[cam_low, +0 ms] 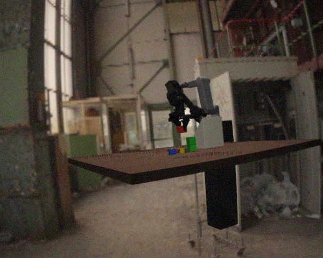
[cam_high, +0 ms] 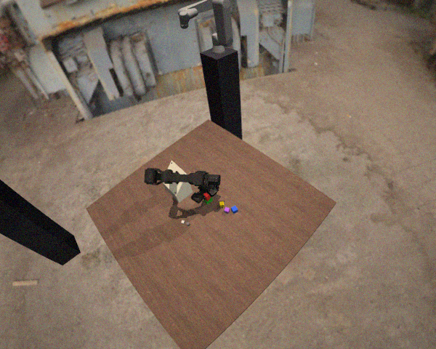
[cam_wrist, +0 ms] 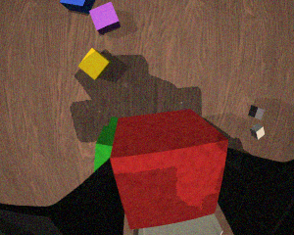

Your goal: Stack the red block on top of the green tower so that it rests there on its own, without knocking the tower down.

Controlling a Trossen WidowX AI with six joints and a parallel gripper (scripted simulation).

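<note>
My gripper tip is now 120 mm above the yellow block, 70 mm to the right of it and 50 mm short of it. Round my gripper tip: red block 20 mm above; then blue block 140 mm ahead, 110 mm below, 100 mm to the left; then purple block 120 mm below, 110 mm ahead, 60 mm to the left.
</note>
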